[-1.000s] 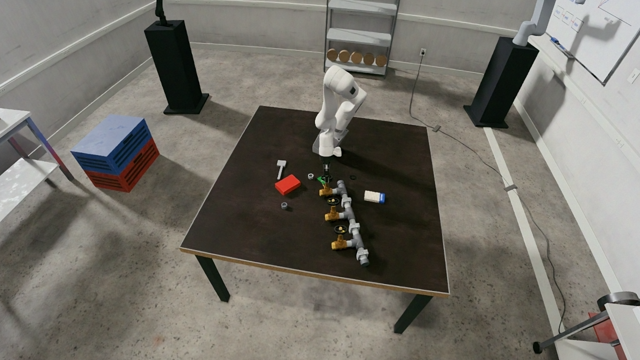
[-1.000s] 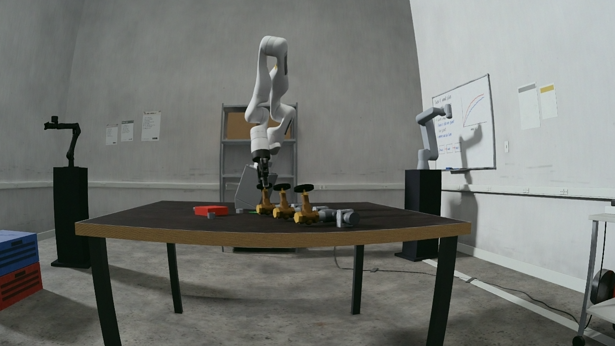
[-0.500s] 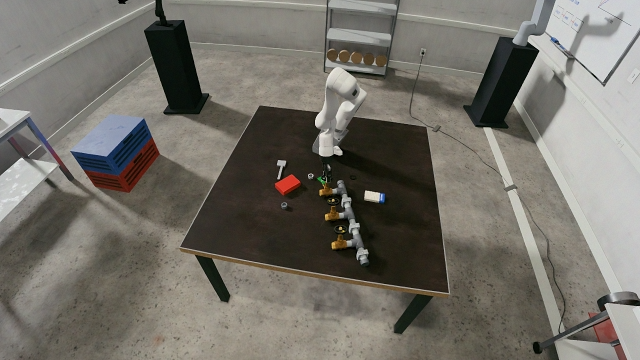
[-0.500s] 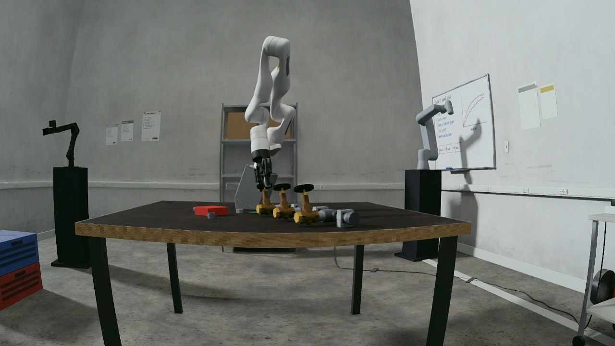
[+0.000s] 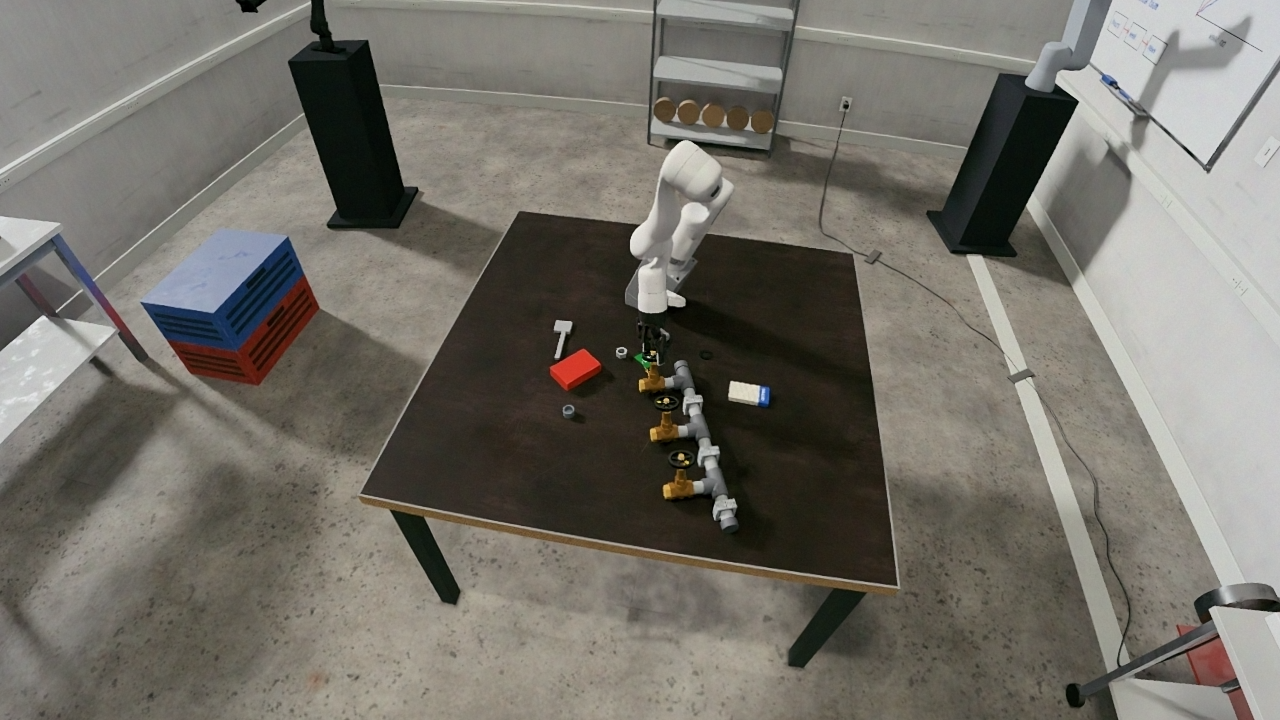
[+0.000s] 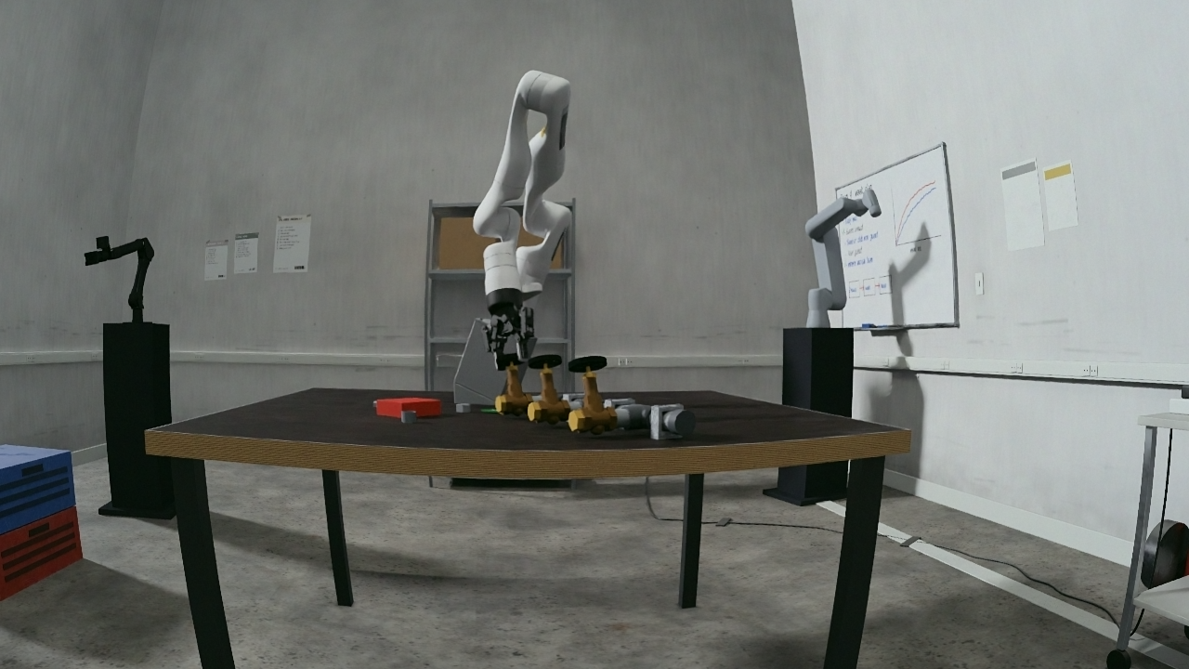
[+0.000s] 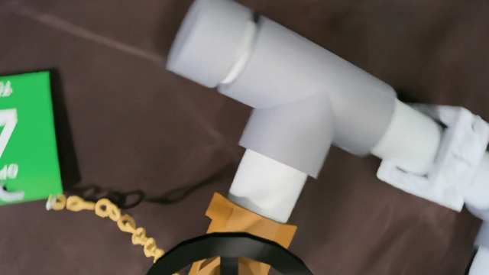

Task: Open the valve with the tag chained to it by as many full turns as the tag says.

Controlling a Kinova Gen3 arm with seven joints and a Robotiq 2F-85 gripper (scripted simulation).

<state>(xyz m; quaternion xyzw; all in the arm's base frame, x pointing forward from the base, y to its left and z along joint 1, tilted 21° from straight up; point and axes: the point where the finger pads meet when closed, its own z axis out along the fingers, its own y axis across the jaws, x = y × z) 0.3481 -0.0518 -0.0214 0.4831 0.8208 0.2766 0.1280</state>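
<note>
Now: the green tag 11 cm below my hand, 9 cm behind it and 2 cm to the right of it. Also, from my hand: white-and-blue box 27 cm to the left, 11 cm below, 4 cm ahead; red block 22 cm to the right, 10 cm below, 3 cm behind; small grey ring 22 cm to the right, 12 cm ahead, 11 cm below.
</note>
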